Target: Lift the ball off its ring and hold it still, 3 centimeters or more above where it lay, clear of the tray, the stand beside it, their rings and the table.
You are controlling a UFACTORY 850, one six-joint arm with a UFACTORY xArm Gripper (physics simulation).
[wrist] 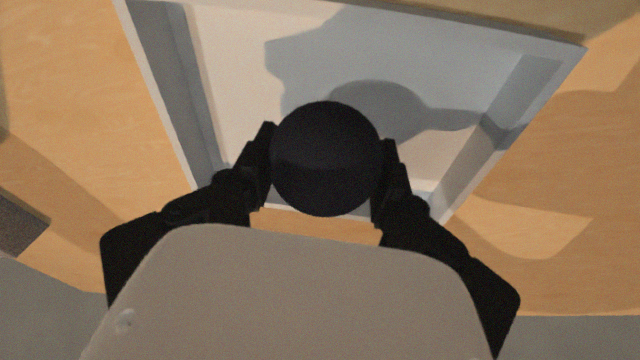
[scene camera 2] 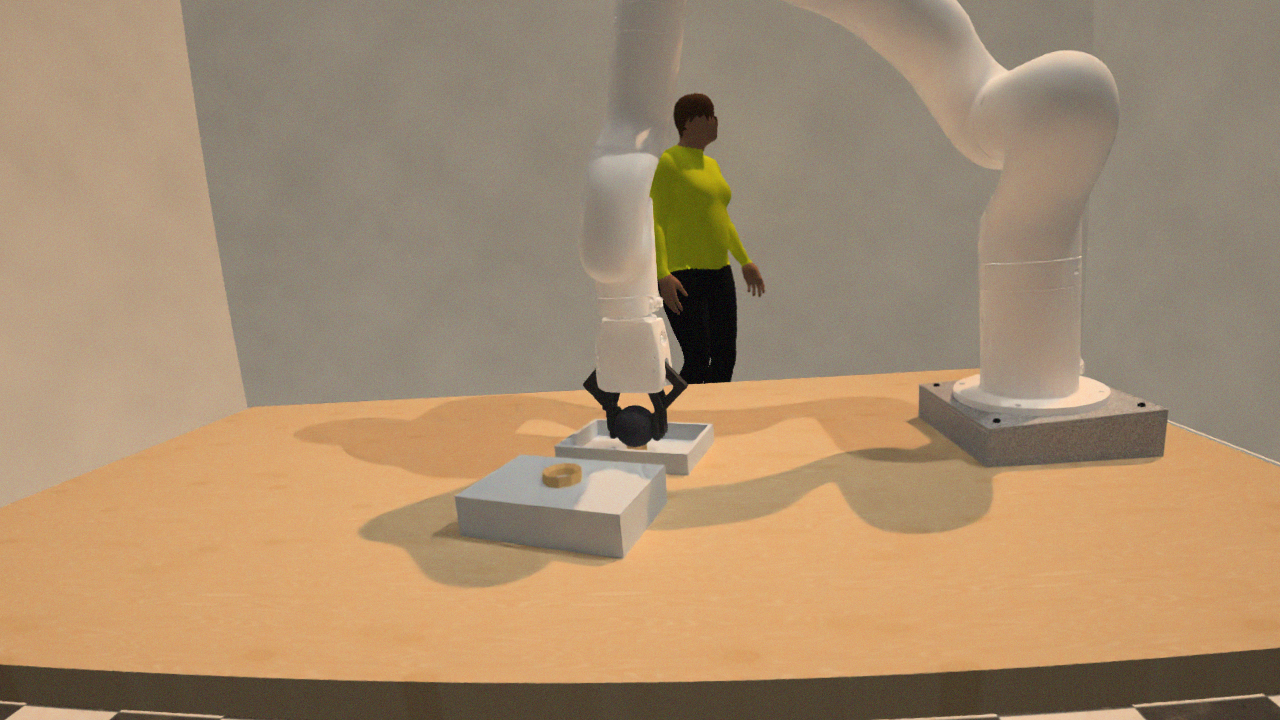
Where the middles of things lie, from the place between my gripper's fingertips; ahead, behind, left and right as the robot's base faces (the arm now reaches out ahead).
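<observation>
The shallow tray [scene camera 2: 684,444] is 10 mm below my hand and 10 mm to the left of it. I find the dark ball [scene camera 2: 633,425] 20 mm above my hand, and it too is 10 mm to the left of it. As for the grey stand [scene camera 2: 596,507], it is 200 mm to the left of my hand, 90 mm ahead of it and 10 mm above it.
</observation>
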